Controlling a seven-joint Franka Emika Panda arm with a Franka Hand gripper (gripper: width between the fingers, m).
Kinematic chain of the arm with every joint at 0, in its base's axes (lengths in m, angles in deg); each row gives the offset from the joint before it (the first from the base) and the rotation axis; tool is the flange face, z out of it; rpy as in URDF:
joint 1: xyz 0 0 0.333 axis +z
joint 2: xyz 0 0 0 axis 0.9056 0.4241 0
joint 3: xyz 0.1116 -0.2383 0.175 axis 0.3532 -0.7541 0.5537
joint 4: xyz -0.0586 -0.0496 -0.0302 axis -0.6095 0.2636 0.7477
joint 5: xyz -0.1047 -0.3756 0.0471 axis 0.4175 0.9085 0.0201
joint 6: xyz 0 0 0 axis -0.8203 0.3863 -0.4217
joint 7: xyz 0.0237 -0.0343 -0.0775 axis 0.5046 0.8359 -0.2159
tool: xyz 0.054 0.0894 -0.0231 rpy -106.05 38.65 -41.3
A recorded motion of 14 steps. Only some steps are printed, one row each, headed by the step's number.
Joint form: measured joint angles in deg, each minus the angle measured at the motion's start. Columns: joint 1, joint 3, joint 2, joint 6, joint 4, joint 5, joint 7.
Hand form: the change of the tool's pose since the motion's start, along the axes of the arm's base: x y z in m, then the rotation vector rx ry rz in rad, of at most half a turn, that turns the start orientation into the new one. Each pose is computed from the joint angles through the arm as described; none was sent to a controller.
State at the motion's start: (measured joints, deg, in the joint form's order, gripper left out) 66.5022 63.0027 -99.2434 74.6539 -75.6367 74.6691 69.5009
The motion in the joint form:
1: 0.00 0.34 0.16 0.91 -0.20 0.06 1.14
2: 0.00 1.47 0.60 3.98 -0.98 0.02 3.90
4: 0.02 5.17 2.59 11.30 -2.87 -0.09 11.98
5: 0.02 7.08 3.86 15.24 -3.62 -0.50 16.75
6: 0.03 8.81 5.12 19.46 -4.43 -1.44 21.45
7: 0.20 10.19 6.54 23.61 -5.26 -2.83 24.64
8: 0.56 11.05 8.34 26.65 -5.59 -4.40 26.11
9: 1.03 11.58 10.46 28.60 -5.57 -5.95 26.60
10: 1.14 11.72 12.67 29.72 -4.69 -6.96 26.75
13: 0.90 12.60 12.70 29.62 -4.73 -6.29 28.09
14: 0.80 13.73 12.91 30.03 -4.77 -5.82 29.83
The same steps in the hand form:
1: 0.0023 0.0024 -0.0011 -0.0053 -0.0100 -0.0152
2: 0.0092 0.0108 -0.0053 -0.0167 -0.0438 -0.0476
4: 0.0275 0.0387 -0.0217 -0.0453 -0.1110 -0.1341
5: 0.0370 0.0540 -0.0299 -0.0465 -0.1483 -0.1884
6: 0.0459 0.0689 -0.0385 -0.0315 -0.1864 -0.2455
7: 0.0544 0.0826 -0.0483 -0.0046 -0.2152 -0.2818
8: 0.0628 0.0938 -0.0582 0.0247 -0.2233 -0.2958
9: 0.0710 0.1033 -0.0692 0.0501 -0.2122 -0.2977
10: 0.0809 0.1078 -0.0749 0.0691 -0.2020 -0.3023
13: 0.0798 0.1121 -0.0764 0.0532 -0.2036 -0.3110
14: 0.0792 0.1197 -0.0784 0.0421 -0.2099 -0.3215

